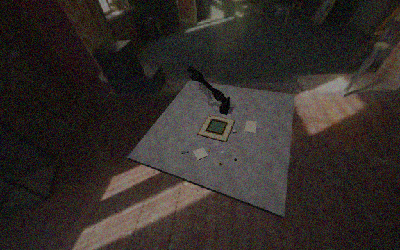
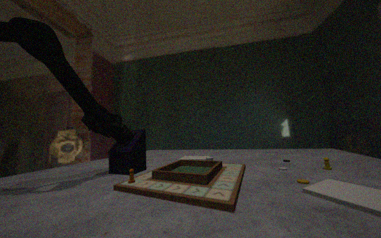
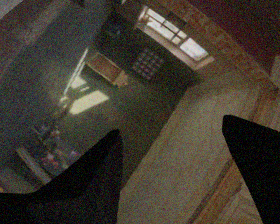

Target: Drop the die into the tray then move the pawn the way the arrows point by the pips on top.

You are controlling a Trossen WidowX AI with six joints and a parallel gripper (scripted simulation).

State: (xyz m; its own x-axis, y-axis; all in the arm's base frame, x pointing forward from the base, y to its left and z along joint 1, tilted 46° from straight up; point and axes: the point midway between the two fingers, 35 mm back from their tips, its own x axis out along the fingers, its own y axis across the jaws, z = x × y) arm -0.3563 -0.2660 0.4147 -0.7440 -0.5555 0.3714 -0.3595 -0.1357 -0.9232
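My gripper tip is now 660 mm short of the grey die, 670 mm to the right of it and 200 mm above it. From my gripper tip the other things lie so: white card: 550 mm ahead, 800 mm to the left, 210 mm below; then yellow pawn: 1030 mm ahead, 650 mm to the left, 190 mm below; then green dice tray: 650 mm ahead, 500 mm to the left, 200 mm below.
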